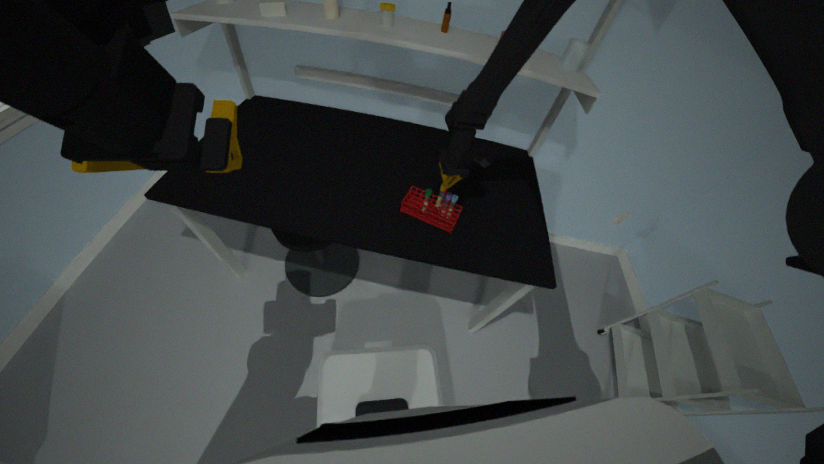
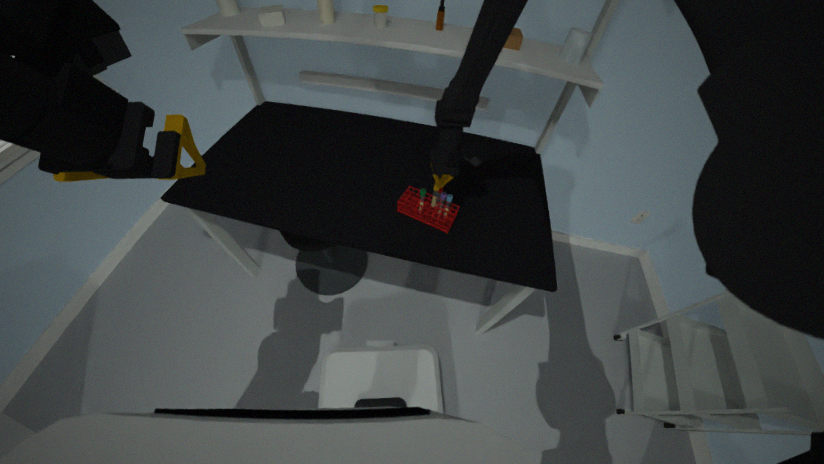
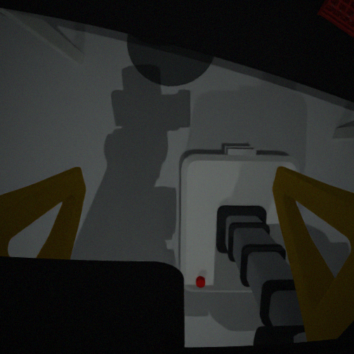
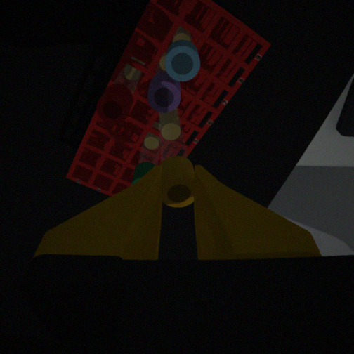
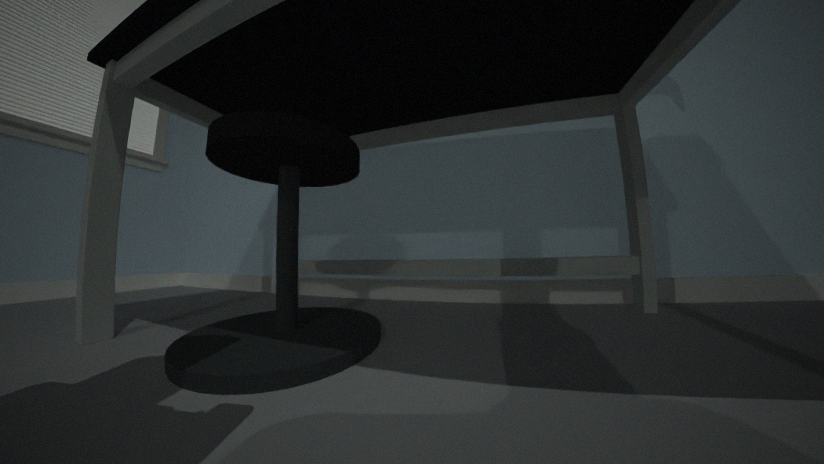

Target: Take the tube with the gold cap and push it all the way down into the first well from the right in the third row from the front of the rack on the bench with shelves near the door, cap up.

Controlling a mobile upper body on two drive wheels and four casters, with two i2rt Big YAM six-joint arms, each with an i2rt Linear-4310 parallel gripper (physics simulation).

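Places are measured from the left arm's base along level axes (x back, y right, z up), in centimetres.
Pixels of known places: left gripper, between the fingertips: point(image 1: 198, 162) point(image 2: 169, 170); right gripper, between the fingertips: point(image 1: 446, 186) point(image 2: 439, 185).
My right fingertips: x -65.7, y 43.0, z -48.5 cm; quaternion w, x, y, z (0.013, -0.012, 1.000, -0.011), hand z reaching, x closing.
Ahead of a thing's pixels: the offset from my right fingertips to its top centre. "*": to the spot under its first point. Level surfaces: height alone.
The red rack @[* dy +4.0, dx +5.5, dz -15.6 cm] point(image 1: 449, 229) point(image 2: 446, 229) point(image 3: 342, 12) point(image 4: 266, 44) stands on the black bench @[dz -16.3 cm] point(image 1: 345, 172) point(image 2: 345, 172). My right gripper point(image 1: 442, 189) point(image 2: 436, 187) point(image 4: 177, 175) is shut on the gold-capped tube @[dy -0.7, dx -0.3, dz +0.5 cm] point(image 1: 438, 202) point(image 2: 434, 201) point(image 4: 178, 187), cap up, above the rack. Whether its lower end is clear of the wells is hard to tell. Tubes with green @[* dy -4.6, dx -1.5, dz -4.5 cm] point(image 1: 428, 192) point(image 2: 422, 191), purple point(image 4: 164, 92), blue point(image 4: 182, 61) and dark red point(image 4: 114, 102) caps stand in the rack. My left gripper point(image 3: 178, 177) is open, off the bench's left side.
A wall shelf @[dz +29.4 cm] point(image 1: 357, 28) point(image 2: 357, 35) with bottles and boxes runs behind the bench. A round stool point(image 1: 321, 268) point(image 2: 331, 268) point(image 5: 282, 146) stands under the bench's front edge. A pale step ladder point(image 1: 680, 345) point(image 2: 694, 412) stands at the right.
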